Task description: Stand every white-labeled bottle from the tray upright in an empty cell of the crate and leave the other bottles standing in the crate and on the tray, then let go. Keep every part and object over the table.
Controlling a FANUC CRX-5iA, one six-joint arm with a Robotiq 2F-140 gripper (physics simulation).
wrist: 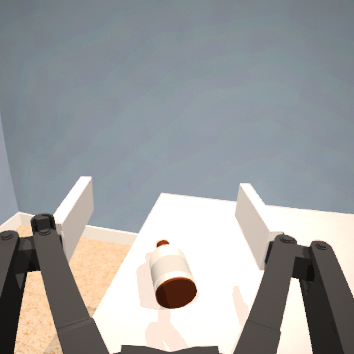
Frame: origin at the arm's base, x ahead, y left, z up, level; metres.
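Where they show: gripper, fingertip midpoint: [165,196].
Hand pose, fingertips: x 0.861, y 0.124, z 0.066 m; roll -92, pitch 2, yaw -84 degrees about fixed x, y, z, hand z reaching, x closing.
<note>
After its pixels a point has its place.
A white-labeled bottle [172,270] {x 1.043, y 0.125, z -0.170 m} with a brown base and a brown neck lies on its side on the white table, near the table's left edge. Its base faces the camera and its neck points away, toward the far edge. My gripper [165,196] {x 0.861, y 0.124, z 0.066 m} is open, with its two pale finger pads wide apart and no object held. In the view the bottle shows between the fingers, a little left of the middle; its distance from them is hard to tell. The crate and the tray do not show in this view.
The white table [215,260] {x 1.166, y 0.034, z -0.245 m} has its far edge beyond the bottle and its left edge close beside it. Tan floor [107,255] lies past the left edge. A blue-grey wall [175,100] stands behind.
</note>
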